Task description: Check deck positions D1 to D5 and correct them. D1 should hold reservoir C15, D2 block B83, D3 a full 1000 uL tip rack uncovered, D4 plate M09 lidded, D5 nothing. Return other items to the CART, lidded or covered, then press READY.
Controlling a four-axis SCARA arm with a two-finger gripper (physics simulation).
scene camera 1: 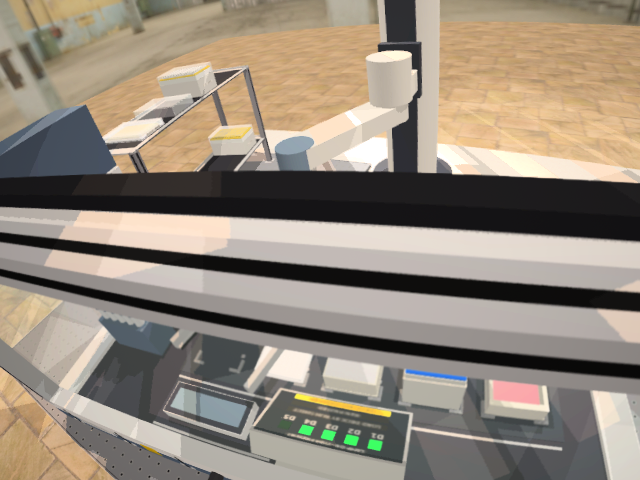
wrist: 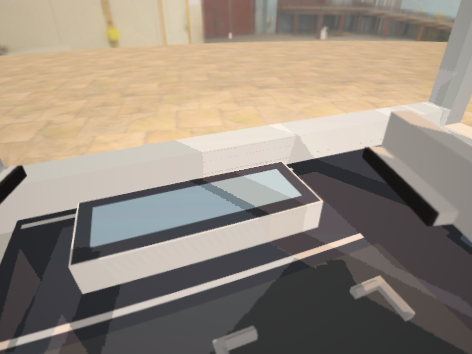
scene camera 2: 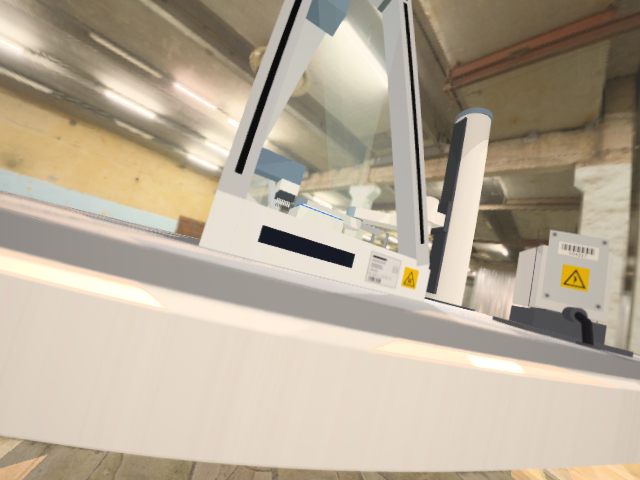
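Observation:
My gripper is open and empty, its fingers wide apart above the front of the bare bracketed position beside the white plate; that position's corner bracket shows in the wrist view. In scene camera 1, a row runs leftward from a pink-filled reservoir, through a box with a blue band and a pale box, to a flat white plate. The beam hides parts of them, and their codes are unreadable. The panel shows green lamps for D1 to D4 and a dark one for D5.
A display stands in front of the bracketed position. The cart carries a yellow-banded box, a clear-topped item, a white plate and a lower yellow-topped box. A blue toothed part stands left.

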